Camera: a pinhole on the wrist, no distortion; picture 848 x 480 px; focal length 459.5 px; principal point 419.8 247.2 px. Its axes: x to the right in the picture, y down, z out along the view. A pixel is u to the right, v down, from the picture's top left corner.
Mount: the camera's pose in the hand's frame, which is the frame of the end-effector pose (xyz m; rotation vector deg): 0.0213 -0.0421 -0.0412 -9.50 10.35 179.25
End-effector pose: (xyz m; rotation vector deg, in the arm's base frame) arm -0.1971 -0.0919 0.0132 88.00 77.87 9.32
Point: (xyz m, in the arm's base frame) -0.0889 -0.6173 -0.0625
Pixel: 717.0 331.9
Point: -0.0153 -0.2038 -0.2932
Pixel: 227.1 414.1
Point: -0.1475 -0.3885 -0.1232
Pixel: 620.9 413.1
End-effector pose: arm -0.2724 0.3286 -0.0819 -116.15 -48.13 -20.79
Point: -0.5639 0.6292 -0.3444
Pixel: 616.8 406.6
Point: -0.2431 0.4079 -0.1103
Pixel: 303.6 113.3
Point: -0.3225 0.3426 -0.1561
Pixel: 752.2 97.0
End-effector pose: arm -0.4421 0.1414 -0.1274 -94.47 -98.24 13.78
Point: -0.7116 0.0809 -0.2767
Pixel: 616.7 443.1
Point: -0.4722 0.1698 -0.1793
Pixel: 442.2 80.2
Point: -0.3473 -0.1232 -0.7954
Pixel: outside the picture
